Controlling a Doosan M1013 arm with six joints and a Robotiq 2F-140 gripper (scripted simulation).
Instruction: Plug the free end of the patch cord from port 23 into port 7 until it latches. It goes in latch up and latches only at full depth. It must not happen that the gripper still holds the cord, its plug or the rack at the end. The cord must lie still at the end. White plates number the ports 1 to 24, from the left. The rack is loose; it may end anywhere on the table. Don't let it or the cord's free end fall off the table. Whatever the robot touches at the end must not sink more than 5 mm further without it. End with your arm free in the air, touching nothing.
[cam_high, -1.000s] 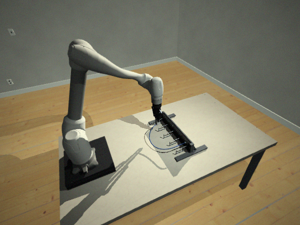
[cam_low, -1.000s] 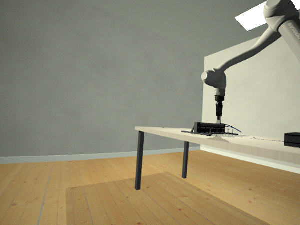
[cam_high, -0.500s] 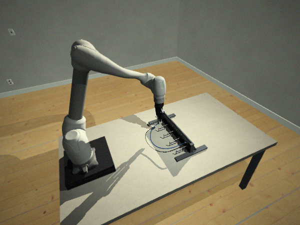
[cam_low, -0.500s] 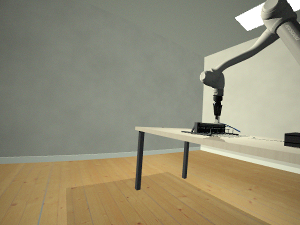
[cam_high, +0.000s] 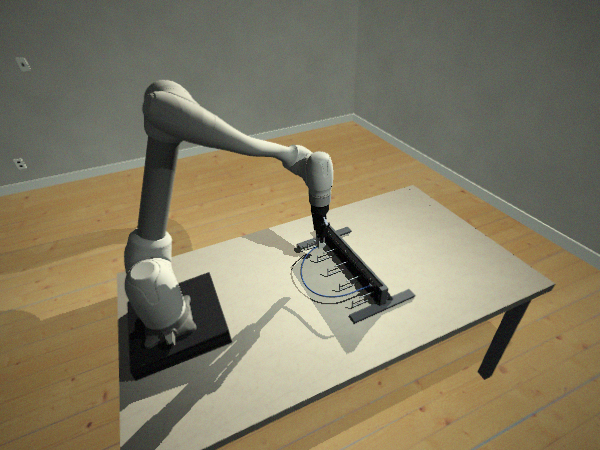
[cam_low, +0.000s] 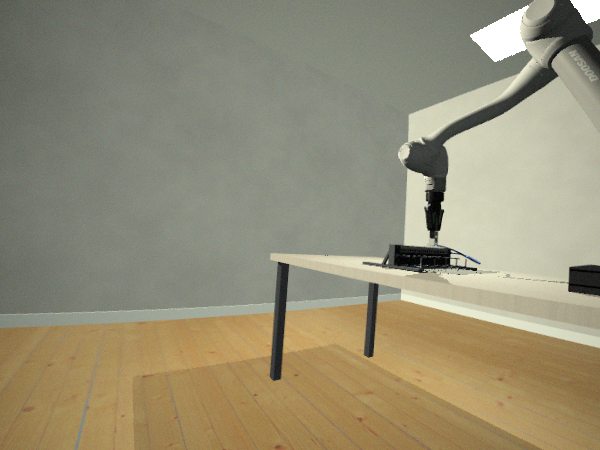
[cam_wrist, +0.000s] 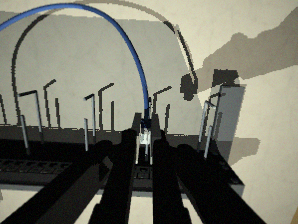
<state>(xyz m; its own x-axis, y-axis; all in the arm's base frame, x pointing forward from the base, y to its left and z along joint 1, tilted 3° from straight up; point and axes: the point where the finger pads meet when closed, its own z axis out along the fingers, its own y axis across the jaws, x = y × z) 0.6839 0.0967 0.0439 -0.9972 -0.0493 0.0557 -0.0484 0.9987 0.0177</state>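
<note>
My hand is 1 cm short of the cord plug and 3 cm above it.
</note>
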